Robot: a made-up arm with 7 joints. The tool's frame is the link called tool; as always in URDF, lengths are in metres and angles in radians. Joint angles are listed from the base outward. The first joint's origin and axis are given. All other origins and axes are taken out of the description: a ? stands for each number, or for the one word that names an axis. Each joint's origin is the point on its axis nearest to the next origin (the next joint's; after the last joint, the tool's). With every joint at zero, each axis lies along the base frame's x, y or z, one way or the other. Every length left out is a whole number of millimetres.
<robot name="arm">
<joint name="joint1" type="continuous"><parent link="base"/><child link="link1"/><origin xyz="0 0.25 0.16" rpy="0 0 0"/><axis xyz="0 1 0"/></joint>
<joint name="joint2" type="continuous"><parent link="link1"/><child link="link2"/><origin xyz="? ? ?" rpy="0 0 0"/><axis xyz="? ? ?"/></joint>
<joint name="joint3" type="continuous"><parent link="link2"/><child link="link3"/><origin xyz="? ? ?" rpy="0 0 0"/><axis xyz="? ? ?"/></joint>
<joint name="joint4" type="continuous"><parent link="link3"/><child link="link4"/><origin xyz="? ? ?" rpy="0 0 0"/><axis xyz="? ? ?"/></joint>
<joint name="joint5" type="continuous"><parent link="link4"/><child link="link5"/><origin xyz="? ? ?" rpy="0 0 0"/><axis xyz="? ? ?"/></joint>
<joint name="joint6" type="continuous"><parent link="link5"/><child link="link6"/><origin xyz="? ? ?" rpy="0 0 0"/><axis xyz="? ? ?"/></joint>
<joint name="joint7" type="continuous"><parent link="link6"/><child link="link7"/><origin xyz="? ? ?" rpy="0 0 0"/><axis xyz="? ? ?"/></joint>
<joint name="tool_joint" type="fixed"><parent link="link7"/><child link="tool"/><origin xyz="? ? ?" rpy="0 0 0"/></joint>
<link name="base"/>
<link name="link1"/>
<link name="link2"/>
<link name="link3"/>
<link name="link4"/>
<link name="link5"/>
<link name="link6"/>
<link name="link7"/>
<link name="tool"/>
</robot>
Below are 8 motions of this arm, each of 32 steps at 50 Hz.
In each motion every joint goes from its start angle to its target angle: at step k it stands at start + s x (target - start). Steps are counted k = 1, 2, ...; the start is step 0. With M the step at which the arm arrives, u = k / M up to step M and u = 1 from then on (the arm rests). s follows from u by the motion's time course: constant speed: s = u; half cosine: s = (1 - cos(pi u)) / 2; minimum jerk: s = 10 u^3 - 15 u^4 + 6 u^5.
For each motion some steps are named. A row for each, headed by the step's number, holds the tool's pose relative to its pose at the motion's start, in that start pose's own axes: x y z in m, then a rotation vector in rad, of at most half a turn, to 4 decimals.
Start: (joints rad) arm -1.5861 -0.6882 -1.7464 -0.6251 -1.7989 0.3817 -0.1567
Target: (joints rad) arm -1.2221 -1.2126 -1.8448 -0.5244 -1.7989 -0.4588 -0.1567
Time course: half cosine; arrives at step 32
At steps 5, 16, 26, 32:
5: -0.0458 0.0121 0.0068 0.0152 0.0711 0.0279
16: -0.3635 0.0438 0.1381 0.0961 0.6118 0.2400
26: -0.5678 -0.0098 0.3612 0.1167 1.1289 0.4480
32: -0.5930 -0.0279 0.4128 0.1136 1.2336 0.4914

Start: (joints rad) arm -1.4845 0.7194 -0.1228 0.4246 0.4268 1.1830 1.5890
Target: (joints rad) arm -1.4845 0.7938 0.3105 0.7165 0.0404 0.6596 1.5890
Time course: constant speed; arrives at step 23
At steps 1, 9, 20, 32:
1: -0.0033 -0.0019 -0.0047 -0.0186 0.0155 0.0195
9: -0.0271 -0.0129 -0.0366 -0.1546 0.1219 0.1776
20: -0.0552 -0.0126 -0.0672 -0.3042 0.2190 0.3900
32: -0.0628 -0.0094 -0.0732 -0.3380 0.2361 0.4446

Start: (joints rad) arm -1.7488 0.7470 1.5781 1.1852 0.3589 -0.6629 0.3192
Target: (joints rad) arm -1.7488 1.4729 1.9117 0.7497 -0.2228 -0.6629 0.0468
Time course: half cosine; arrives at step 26
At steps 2, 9, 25, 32:
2: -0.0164 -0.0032 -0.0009 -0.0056 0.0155 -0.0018
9: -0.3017 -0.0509 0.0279 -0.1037 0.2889 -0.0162
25: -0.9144 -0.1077 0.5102 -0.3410 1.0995 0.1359
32: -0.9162 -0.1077 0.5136 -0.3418 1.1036 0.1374

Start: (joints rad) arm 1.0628 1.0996 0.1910 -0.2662 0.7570 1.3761 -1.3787
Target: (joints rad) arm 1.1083 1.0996 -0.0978 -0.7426 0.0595 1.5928 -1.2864
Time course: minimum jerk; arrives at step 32
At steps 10, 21, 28, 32:
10: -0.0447 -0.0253 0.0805 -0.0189 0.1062 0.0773
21: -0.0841 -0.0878 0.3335 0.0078 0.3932 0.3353
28: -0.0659 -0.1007 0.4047 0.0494 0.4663 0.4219
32: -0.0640 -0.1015 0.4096 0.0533 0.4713 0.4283

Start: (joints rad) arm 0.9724 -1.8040 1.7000 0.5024 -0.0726 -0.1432 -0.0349
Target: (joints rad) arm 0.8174 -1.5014 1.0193 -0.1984 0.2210 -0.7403 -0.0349
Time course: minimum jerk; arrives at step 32
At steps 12, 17, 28, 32:
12: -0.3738 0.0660 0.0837 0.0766 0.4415 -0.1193
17: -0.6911 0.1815 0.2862 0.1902 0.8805 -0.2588
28: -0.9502 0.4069 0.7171 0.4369 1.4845 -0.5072
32: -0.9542 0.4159 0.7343 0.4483 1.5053 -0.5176

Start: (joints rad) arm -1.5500 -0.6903 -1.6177 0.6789 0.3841 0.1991 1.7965
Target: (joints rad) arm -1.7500 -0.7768 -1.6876 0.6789 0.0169 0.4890 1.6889
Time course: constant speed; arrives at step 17
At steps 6, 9, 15, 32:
6: 0.0059 0.0000 -0.0080 0.0902 -0.0629 0.0317
9: 0.0090 -0.0002 -0.0087 0.1324 -0.0958 0.0527
15: 0.0144 -0.0004 -0.0034 0.2111 -0.1635 0.1053
32: 0.0158 -0.0002 0.0003 0.2357 -0.1863 0.1260

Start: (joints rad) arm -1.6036 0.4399 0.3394 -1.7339 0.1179 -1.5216 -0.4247
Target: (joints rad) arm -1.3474 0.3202 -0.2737 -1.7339 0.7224 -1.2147 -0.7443
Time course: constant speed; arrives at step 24
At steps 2, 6, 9, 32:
2: 0.0567 -0.0002 -0.0078 -0.0158 -0.0006 0.1171
6: 0.1721 0.0170 -0.0308 -0.0340 -0.0010 0.3525
9: 0.2573 0.0458 -0.0552 -0.0355 -0.0015 0.5296
32: 0.5723 0.3809 -0.2568 0.1260 -0.0363 1.3978

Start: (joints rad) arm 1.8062 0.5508 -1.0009 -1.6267 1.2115 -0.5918 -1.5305
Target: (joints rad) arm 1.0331 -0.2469 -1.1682 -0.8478 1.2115 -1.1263 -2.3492
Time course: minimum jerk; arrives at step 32
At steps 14, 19, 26, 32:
14: 0.1707 -0.0937 -0.2643 0.4980 -0.0345 0.6740
19: 0.2981 -0.0569 -0.4503 0.8648 -0.1372 1.1559
26: 0.3894 0.0463 -0.5893 1.2235 -0.3013 1.5820
32: 0.4007 0.0685 -0.6079 1.2868 -0.3367 1.6503

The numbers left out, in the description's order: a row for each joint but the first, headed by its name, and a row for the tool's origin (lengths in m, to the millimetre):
joint2: xyz -0.17 0 -0.04, axis -1 0 0
joint3: xyz 0 0 -0.4, axis 0 0 1
joint4: xyz -0.11 0 0, axis 0 -1 0
joint5: xyz 0.09 0 -0.39, axis 1 0 0
joint6: xyz 0 -0.24 -0.11, axis 0 -1 0
joint7: xyz -0.03 0 -0.41, axis 0 0 -1
tool: xyz -0.1 -0.1 0

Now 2 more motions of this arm.
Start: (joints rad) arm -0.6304 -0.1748 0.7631 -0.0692 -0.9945 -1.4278 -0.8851
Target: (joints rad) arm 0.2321 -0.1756 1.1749 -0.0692 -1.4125 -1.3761 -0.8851
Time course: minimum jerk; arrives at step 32
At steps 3, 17, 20, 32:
3: -0.0027 0.0022 -0.0014 -0.0028 0.0037 0.0018
17: -0.2263 0.1406 -0.0623 -0.2364 0.2201 0.1760
20: -0.2964 0.1703 -0.0657 -0.3079 0.2568 0.2424
32: -0.4121 0.2074 -0.0587 -0.4182 0.2881 0.3636

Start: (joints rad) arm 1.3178 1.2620 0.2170 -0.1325 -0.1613 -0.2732 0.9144
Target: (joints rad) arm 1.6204 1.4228 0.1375 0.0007 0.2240 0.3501 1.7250
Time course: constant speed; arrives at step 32
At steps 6, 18, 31, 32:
6: 0.0323 0.0440 -0.0271 0.1219 -0.0403 -0.1083
18: 0.0933 0.1500 -0.0441 0.3853 -0.0492 -0.3271
31: 0.1494 0.2753 -0.0002 0.6749 0.0563 -0.5589
32: 0.1532 0.2848 0.0058 0.6964 0.0695 -0.5762

